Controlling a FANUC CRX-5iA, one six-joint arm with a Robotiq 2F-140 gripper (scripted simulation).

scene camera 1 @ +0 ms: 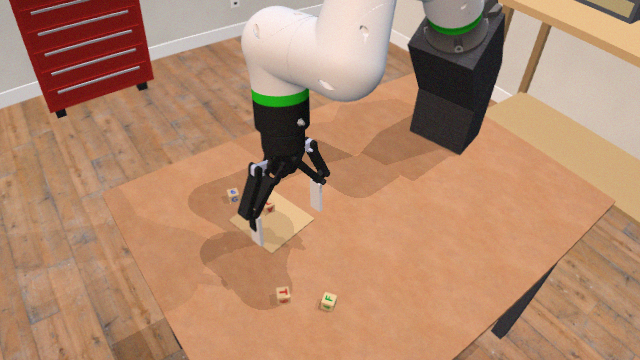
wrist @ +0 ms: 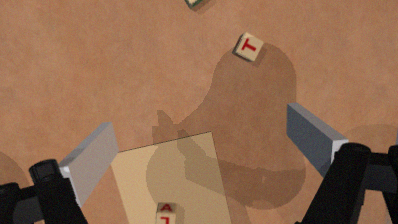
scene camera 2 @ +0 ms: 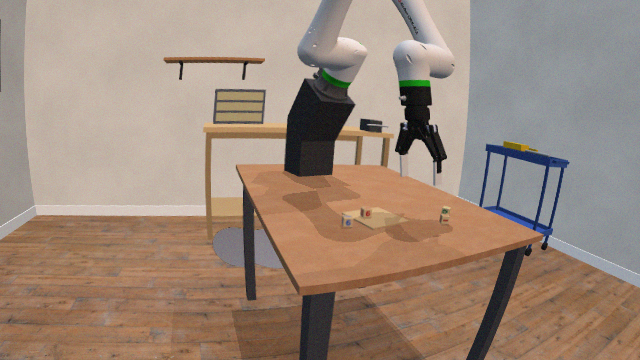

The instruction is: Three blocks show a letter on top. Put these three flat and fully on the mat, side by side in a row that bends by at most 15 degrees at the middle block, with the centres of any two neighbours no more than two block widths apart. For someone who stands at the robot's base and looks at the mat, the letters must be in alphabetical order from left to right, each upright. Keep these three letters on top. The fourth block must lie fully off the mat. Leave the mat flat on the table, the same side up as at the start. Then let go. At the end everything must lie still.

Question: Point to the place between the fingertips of the gripper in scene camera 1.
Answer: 288, 224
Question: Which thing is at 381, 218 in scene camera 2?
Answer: A tan mat.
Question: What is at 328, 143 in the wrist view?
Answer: The gripper.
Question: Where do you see a tan mat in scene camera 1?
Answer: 279, 227
